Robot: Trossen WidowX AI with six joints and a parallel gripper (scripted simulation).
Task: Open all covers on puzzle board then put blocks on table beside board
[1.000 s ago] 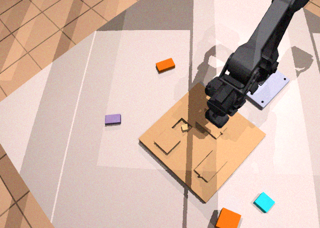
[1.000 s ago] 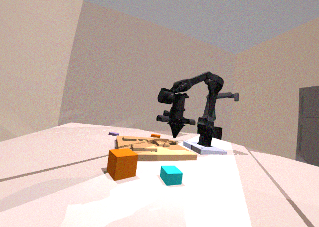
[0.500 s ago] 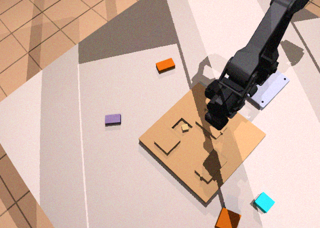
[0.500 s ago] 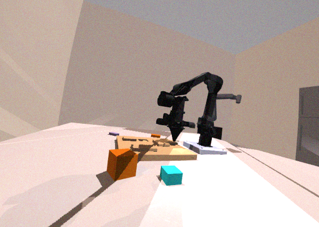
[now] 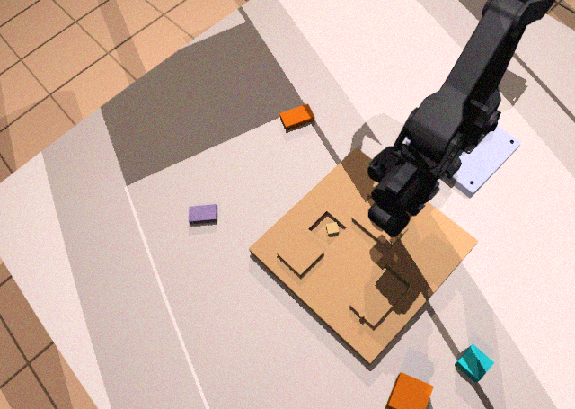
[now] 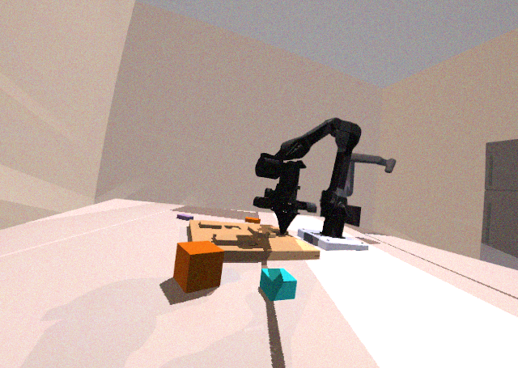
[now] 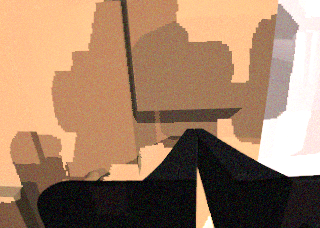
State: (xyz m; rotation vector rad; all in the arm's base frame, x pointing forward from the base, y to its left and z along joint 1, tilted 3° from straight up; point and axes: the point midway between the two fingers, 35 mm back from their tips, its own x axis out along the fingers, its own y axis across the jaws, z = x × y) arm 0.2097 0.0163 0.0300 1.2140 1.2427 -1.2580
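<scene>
The tan puzzle board is 100 mm ahead of my gripper tip, 10 mm to the right of it and 10 mm below it. From my gripper tip the other things lie so: orange cube (260 mm ahead, 200 mm to the left); then flat orange block (310 mm to the right, 30 mm behind, 20 mm below); then cyan block (250 mm to the left, 150 mm ahead, 10 mm below).
</scene>
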